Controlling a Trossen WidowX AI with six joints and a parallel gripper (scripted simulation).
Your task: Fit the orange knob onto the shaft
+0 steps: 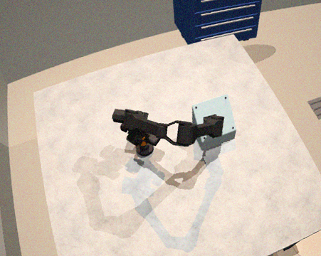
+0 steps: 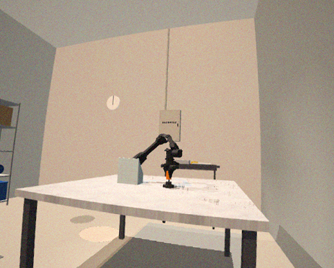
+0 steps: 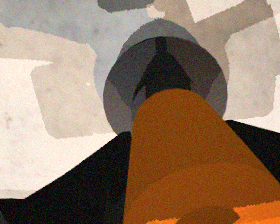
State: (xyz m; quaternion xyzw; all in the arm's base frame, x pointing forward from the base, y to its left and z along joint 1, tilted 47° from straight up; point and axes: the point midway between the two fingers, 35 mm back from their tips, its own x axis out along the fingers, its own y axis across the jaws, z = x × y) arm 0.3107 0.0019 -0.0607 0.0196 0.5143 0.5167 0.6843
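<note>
The orange knob lies 2 cm above my gripper tip. The rest, counted from my gripper tip: round pedestal: 4 cm below.
</note>
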